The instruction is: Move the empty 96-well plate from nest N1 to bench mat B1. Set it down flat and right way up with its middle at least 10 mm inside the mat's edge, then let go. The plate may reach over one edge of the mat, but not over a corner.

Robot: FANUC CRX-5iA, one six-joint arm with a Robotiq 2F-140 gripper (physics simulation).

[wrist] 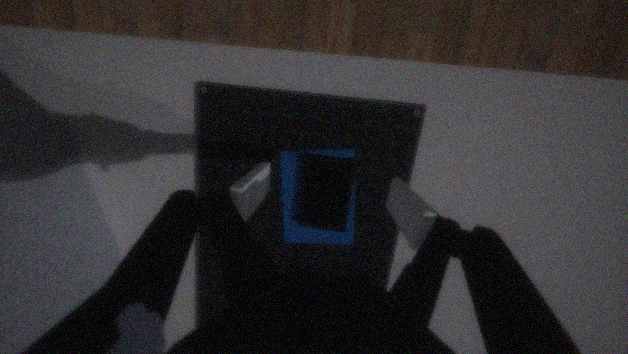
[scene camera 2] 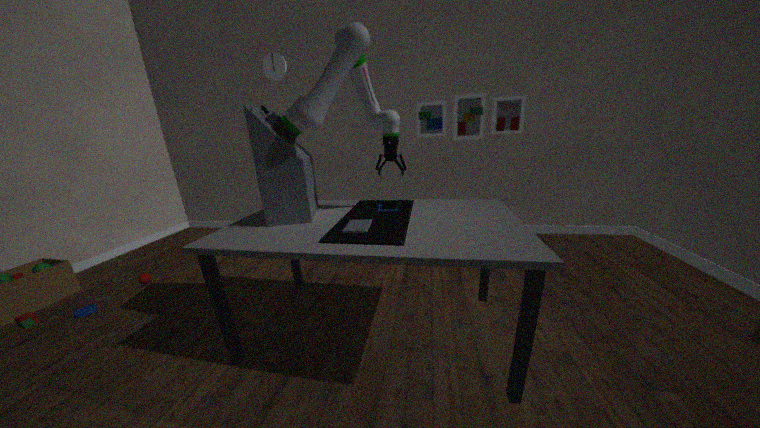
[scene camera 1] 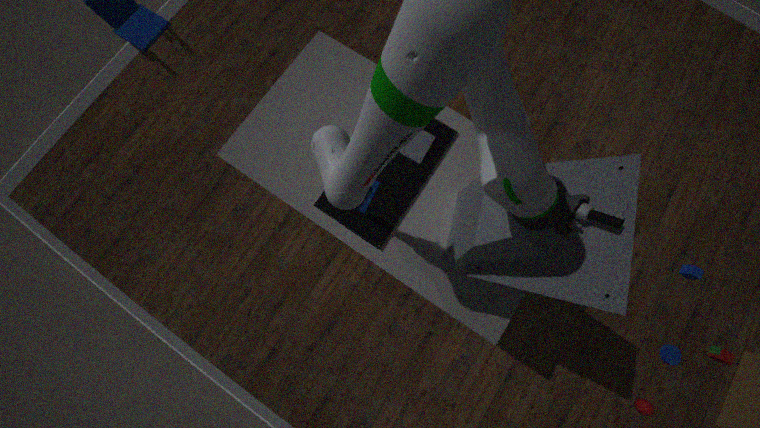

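Pixels of known places: gripper, fingertip midpoint: (wrist: 328, 184) (scene camera 2: 391, 181); arm's base, link origin: (scene camera 2: 282, 135) (scene camera 1: 539, 205).
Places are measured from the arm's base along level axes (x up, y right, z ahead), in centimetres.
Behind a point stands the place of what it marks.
Note:
Nest N1 is the blue frame (scene camera 1: 368, 200) @[x -46.1, y -27.3, z 44.3 cm] (scene camera 2: 388, 210) @[x -46.3, y -20.9, z 52.3 cm] (wrist: 320, 237) @[x -46.0, y -20.4, z 52.4 cm] on the black board. A dark shape (wrist: 325, 192) @[x -44.6, y -29.2, z 50.6 cm], apparently the black 96-well plate, fills its inside and looks slightly turned against the frame; poor light blurs its edges. The pale flat rectangle (scene camera 1: 419, 146) @[x -45.1, y 9.0, z 45.4 cm] (scene camera 2: 357, 225) @[x -45.1, y 10.1, z 47.1 cm], apparently bench mat B1, lies on the same board nearer scene camera 2. No plate shows on it. My gripper (scene camera 2: 391, 173) @[x -31.1, y -33.8, z 50.2 cm] (wrist: 328, 184) @[x -31.1, y -33.8, z 50.2 cm] is open and empty, pointing down high above the nest, with its fingertips apart on both sides of it. The arm hides the gripper in scene camera 1.
The black board (scene camera 1: 385, 228) @[x -46.2, y -31.2, z 29.3 cm] (scene camera 2: 393, 238) @[x -46.2, y 18.5, z 68.5 cm] (wrist: 310, 120) @[x -46.2, y -39.6, z 44.6 cm] lies on the light table (scene camera 1: 287, 101) @[x -47.5, y -19.4, z 111.1 cm] (scene camera 2: 468, 233) @[x -47.5, y 2.1, z 98.7 cm] (wrist: 500, 150) @[x -47.5, y -44.1, z 75.1 cm]. The grey pedestal (scene camera 2: 289, 186) @[x -26.3, y 10.2, z 8.7 cm] of the arm stands at the table's left in scene camera 2. A box (scene camera 2: 37, 289) and toys are on the floor.

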